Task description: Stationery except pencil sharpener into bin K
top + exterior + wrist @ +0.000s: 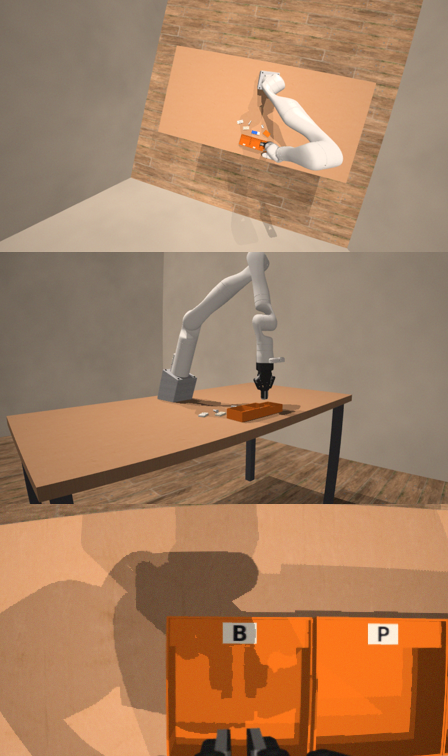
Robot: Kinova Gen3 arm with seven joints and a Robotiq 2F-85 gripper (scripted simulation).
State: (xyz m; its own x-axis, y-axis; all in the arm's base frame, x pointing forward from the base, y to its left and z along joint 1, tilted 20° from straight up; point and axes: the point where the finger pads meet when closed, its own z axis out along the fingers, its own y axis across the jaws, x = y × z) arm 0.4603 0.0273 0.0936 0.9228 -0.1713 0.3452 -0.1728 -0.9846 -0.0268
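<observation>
My gripper is now 80 mm to the left of the blue eraser, 80 mm past it and 60 mm above it. Also, from my hand: orange flat pad (80 mm behind, 60 mm below); then tray (90 mm to the right, 50 mm below, 10 mm ahead); then pencil sharpener (140 mm behind, 60 mm below, 30 mm to the right).
</observation>
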